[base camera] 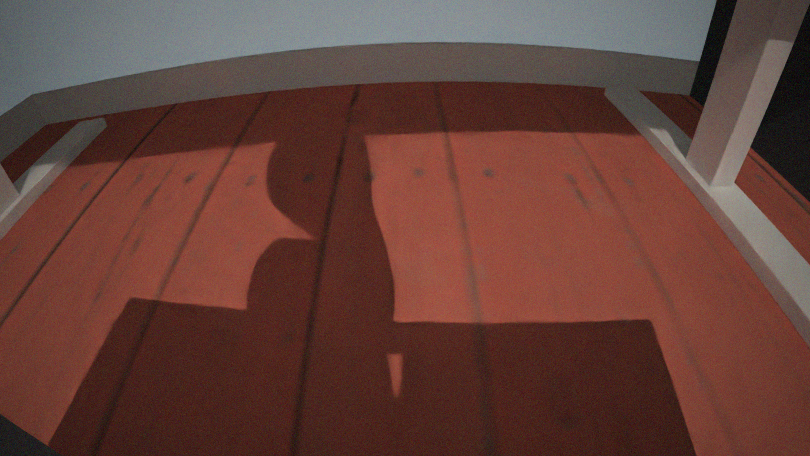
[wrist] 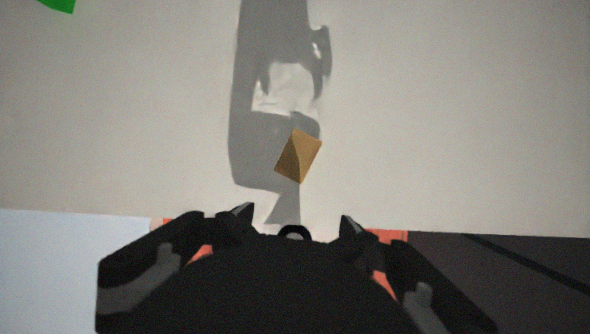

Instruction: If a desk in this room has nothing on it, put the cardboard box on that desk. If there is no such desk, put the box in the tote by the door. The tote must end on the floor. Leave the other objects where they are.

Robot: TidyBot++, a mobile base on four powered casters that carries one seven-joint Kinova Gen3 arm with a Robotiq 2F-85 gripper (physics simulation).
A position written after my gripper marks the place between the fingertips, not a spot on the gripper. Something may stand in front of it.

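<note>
I can see my gripper (wrist: 296, 218). There is a brown cardboard box (wrist: 301, 149) here as well, though in the base camera view the box is out of frame.
</note>
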